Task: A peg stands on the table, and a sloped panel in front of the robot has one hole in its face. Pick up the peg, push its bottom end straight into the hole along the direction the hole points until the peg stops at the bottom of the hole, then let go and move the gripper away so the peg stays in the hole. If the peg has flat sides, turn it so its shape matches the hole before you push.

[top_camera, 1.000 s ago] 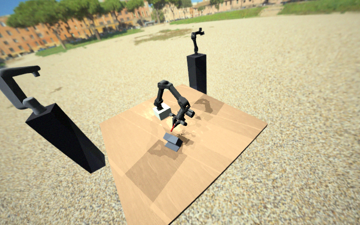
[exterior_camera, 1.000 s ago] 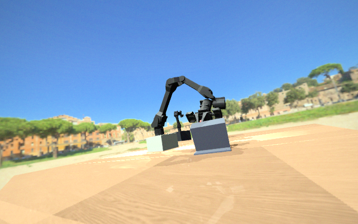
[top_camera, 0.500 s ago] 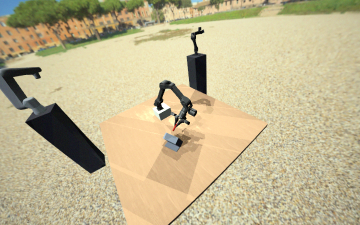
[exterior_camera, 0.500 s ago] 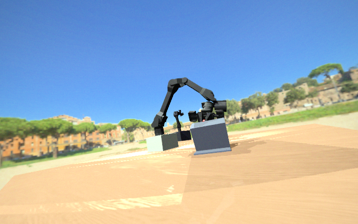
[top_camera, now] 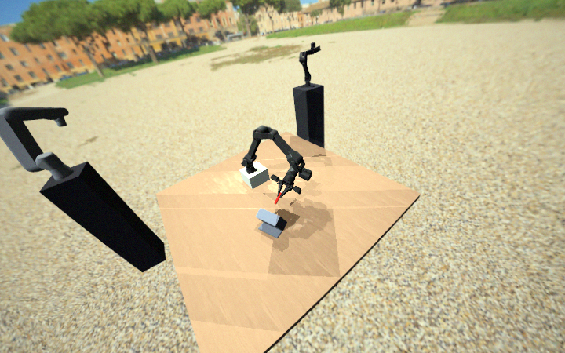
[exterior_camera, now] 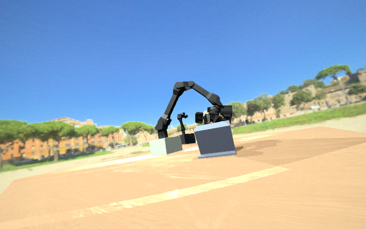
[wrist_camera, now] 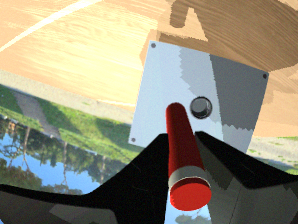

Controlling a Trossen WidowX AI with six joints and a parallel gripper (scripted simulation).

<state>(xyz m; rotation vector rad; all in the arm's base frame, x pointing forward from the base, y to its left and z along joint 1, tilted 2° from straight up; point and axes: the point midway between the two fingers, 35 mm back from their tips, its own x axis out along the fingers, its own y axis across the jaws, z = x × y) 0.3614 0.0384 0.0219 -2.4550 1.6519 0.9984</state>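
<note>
My gripper tip is now 70 mm short of the sloped panel, 100 mm to the left of it and 50 mm above it. From my gripper tip the other things lie so: red peg: 10 mm to the left, 10 mm above.
</note>
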